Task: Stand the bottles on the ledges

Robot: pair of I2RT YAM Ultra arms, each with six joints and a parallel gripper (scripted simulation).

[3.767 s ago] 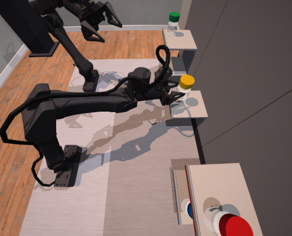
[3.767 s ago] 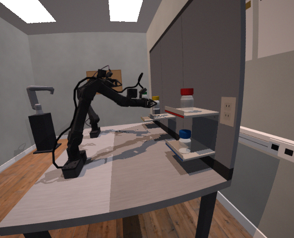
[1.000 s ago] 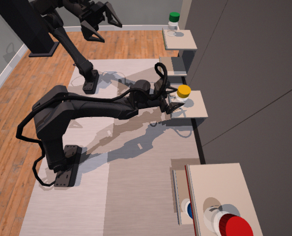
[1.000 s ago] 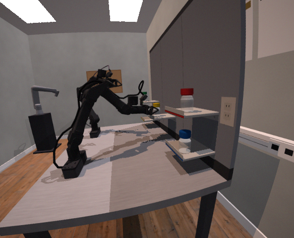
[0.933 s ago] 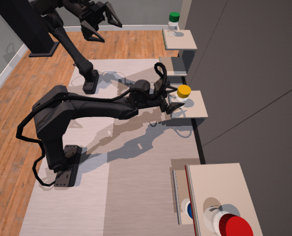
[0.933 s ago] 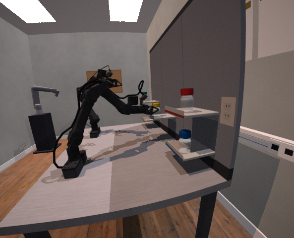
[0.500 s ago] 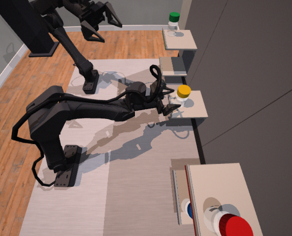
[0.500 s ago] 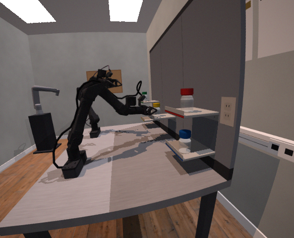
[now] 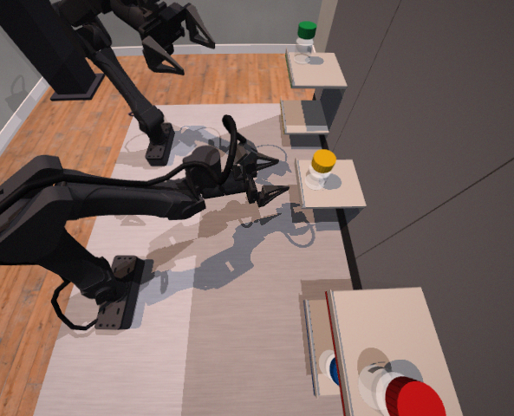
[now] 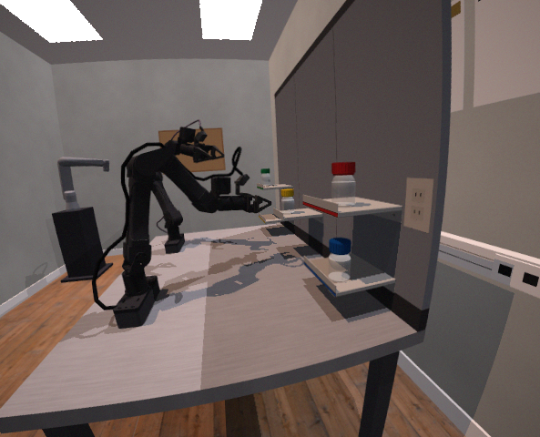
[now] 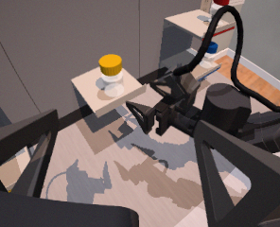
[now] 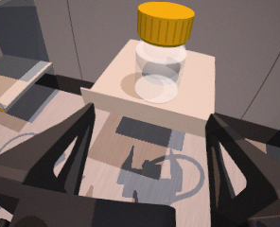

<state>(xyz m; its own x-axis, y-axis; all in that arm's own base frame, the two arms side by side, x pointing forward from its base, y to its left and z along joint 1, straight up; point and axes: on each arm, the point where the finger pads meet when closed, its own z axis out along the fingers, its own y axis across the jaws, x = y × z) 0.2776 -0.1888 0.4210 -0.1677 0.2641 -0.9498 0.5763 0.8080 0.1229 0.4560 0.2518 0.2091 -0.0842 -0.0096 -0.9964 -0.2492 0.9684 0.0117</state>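
The yellow-capped bottle is 29 cm ahead of my left hand, 13 cm to the right of it and 22 cm below it. From my left hand the other things lie so: grey wall panel (43 cm ahead, 11 cm to the right, 1 cm below); then red-capped bottle (30 cm ahead, 56 cm to the right, 12 cm below); then green-capped bottle (28 cm ahead, 32 cm to the left, 12 cm below).
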